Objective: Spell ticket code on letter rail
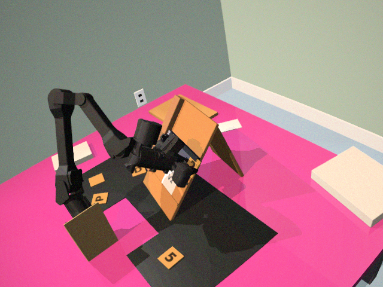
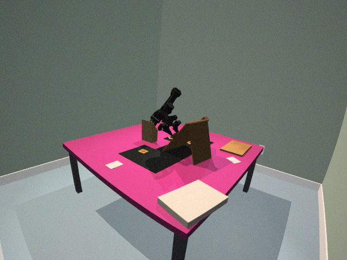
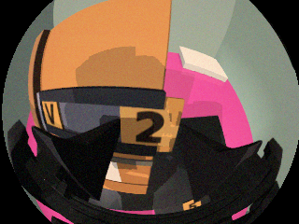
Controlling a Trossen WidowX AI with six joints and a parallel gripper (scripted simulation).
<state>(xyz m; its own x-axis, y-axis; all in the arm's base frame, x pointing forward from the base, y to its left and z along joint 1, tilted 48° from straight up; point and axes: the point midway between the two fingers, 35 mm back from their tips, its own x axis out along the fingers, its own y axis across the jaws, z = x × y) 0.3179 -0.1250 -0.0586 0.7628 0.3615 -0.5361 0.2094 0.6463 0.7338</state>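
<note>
Now: the white ticket 90 mm to the left of my gripper tip, 80 mm below it and 40 mm behind it. The rest, counted from my gripper tip: white block 650 mm to the left, 210 mm behind, 150 mm below; then orange flat panel 490 mm to the left, 330 mm ahead, 160 mm below; then black mat 160 mm below, 140 mm behind, 120 mm to the left.
</note>
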